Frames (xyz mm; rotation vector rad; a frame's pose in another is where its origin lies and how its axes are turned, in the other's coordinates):
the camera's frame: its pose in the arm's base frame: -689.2 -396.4 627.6 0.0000 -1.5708 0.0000
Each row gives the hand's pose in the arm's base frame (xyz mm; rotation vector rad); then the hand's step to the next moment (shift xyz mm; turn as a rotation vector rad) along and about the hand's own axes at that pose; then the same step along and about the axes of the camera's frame.
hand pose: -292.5 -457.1 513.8 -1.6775 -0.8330 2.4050
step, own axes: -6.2 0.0 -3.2 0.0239 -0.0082 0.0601
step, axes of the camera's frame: 4.4 -1.1 -5.3 -0.0013 -0.0069 0.0648
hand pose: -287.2 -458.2 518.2 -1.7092 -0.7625 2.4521
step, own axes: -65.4 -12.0 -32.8 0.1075 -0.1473 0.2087
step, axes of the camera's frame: 53.1 1.5 -51.8 0.0245 0.0880 0.2617
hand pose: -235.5 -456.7 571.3 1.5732 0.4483 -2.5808
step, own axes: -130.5 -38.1 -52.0 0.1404 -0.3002 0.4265
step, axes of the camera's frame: 100.4 41.3 -96.9 0.1198 0.1728 0.4975
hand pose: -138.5 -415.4 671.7 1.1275 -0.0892 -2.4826
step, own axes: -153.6 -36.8 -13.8 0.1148 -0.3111 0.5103
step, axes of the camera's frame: 91.2 95.3 -88.0 0.1917 0.1836 0.5476
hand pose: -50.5 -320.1 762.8 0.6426 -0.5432 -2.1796
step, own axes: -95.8 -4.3 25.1 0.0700 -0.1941 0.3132
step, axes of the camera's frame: 42.7 81.6 -36.6 0.1160 0.1150 0.3376
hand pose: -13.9 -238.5 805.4 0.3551 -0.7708 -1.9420
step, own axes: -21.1 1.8 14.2 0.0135 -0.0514 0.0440
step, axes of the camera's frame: 10.3 23.0 -3.6 0.0009 0.0207 0.0658
